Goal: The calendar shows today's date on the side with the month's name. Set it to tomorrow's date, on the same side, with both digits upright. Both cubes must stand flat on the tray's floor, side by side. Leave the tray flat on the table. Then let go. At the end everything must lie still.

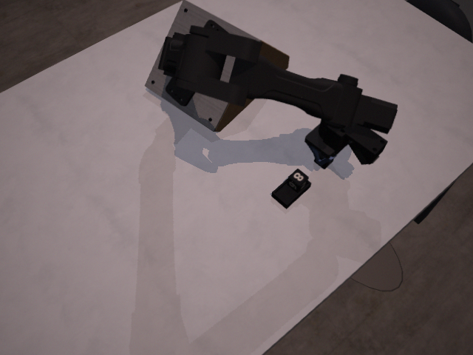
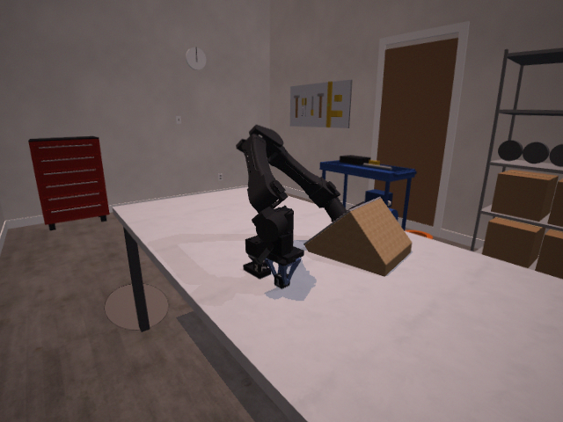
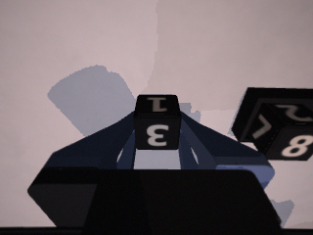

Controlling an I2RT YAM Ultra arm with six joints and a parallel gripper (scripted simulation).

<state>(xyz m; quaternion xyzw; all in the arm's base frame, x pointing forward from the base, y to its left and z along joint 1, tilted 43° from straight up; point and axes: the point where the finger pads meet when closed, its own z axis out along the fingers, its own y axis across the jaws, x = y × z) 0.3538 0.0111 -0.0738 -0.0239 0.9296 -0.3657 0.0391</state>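
My hand is right at the black cube. Also, from my hand: black tray: 11 cm to the right, 1 cm below.
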